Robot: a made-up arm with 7 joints.
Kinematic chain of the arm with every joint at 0, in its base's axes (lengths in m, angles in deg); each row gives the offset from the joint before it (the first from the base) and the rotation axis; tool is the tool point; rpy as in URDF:
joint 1: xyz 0 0 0.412 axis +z
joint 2: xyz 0 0 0 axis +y
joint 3: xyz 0 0 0.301 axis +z
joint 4: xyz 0.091 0 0 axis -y
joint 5: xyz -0.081 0 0.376 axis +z
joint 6: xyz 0 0 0 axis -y
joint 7: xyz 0.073 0 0 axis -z
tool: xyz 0 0 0 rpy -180 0 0
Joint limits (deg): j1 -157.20..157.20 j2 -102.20..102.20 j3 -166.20..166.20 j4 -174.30..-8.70 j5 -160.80..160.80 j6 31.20..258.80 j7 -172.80..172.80
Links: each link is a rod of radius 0.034 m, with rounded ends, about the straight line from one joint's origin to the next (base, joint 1, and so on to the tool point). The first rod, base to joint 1, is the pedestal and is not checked.
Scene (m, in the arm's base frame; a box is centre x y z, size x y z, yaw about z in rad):
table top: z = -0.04
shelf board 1: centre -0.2 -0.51 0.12 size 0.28 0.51 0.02 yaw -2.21
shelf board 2: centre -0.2 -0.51 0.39 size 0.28 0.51 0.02 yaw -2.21
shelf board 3: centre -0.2 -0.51 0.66 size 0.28 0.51 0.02 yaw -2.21
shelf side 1: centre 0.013 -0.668 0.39 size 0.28 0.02 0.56 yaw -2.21
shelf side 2: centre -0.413 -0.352 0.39 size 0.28 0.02 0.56 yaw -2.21
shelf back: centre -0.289 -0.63 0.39 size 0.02 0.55 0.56 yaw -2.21
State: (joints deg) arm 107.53 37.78 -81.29 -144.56 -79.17 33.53 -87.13
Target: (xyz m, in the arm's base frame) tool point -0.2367 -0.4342 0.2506
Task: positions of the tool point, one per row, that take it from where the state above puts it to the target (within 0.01 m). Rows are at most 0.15 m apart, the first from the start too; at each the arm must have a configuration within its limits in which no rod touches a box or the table.
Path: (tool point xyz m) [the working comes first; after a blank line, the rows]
Joints at the target: -43.65 91.59 -67.09 -122.37 -85.33 56.07 -87.13
Straight joint move there: clear.

1: 0.4035 0.0436 0.4123
2: 0.4159 -0.0397 0.4081
3: 0.4105 -0.1268 0.4011
4: 0.3857 -0.2140 0.3913
5: 0.3408 -0.2970 0.3786
6: 0.2761 -0.3707 0.3631
7: 0.1932 -0.4301 0.3450
8: 0.0951 -0.4701 0.3245
9: -0.0136 -0.4860 0.3016
10: -0.1266 -0.4747 0.2769
11: -0.2367 -0.4342 0.2506

